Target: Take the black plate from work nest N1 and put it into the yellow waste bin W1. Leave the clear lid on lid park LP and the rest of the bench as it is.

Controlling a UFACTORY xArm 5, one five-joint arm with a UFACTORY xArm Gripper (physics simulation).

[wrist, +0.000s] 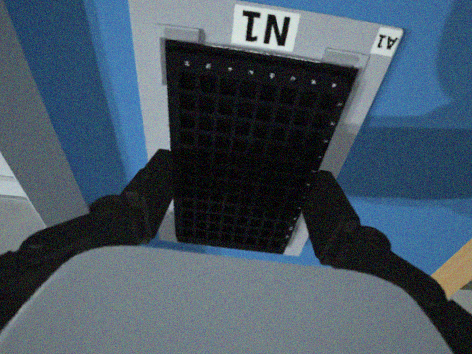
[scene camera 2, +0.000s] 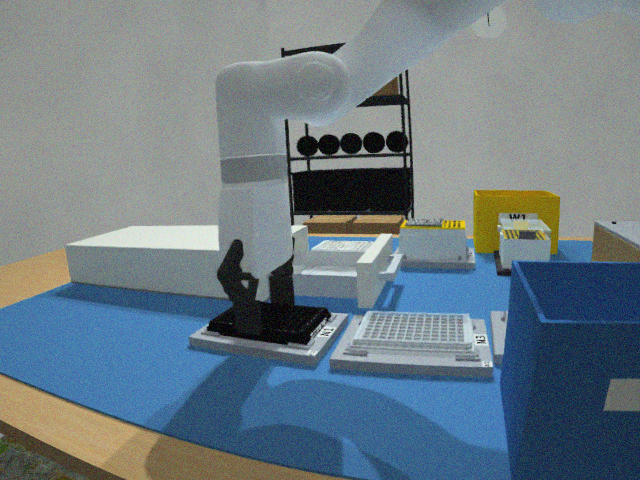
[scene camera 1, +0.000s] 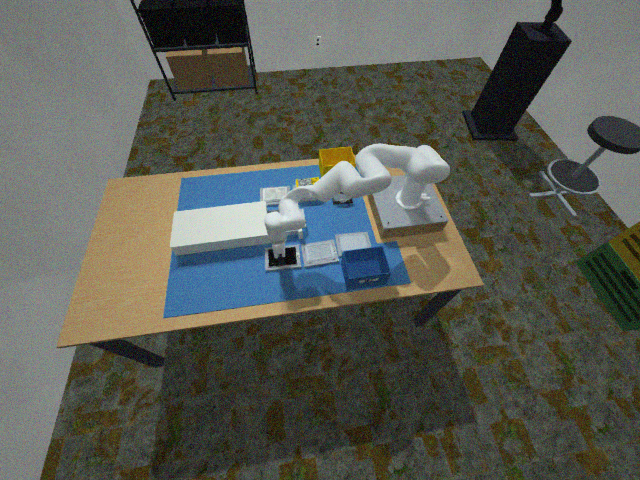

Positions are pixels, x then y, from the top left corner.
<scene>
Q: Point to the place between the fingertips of my gripper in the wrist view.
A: At 242,180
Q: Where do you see a white drawer unit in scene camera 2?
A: At 176,260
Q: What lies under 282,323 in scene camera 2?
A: A black plate.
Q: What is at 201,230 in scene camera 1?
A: A white drawer unit.
</scene>
